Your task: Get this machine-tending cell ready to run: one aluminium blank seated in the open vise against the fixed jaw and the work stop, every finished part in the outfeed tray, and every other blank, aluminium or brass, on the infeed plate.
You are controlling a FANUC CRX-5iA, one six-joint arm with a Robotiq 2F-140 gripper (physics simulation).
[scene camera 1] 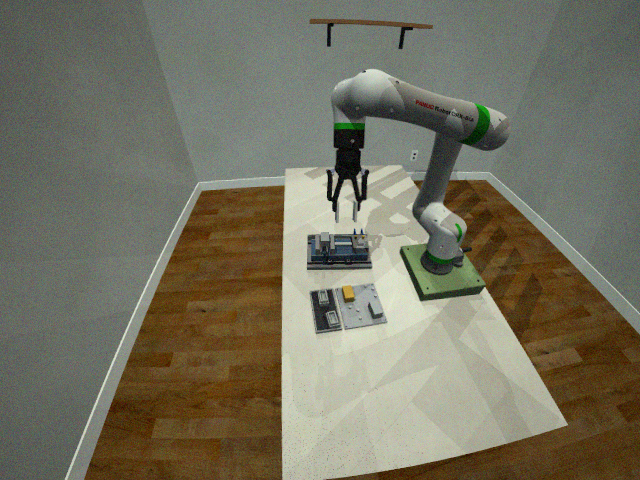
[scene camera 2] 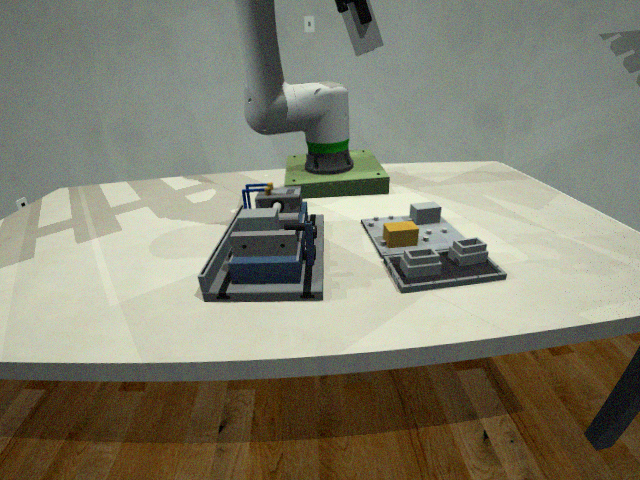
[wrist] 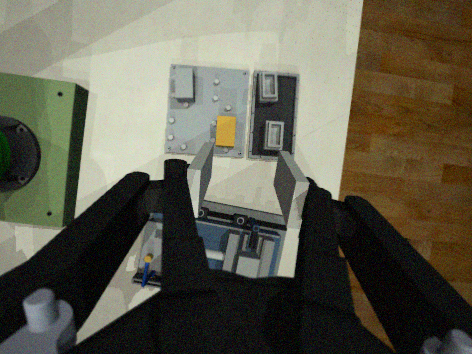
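Note:
My gripper is open and empty, high above the table near the vise. A grey aluminium blank sits between the vise jaws; the wrist view cuts off part of it, and its contact with the fixed jaw and stop cannot be told. A brass blank and a grey aluminium blank rest on the infeed plate. Two hollow-topped finished parts stand in the outfeed tray.
The dark stop arm rises at the vise's side facing the plate and tray. Blue pipes with brass fittings stand at the cylinder end. The green robot base lies beyond the infeed plate.

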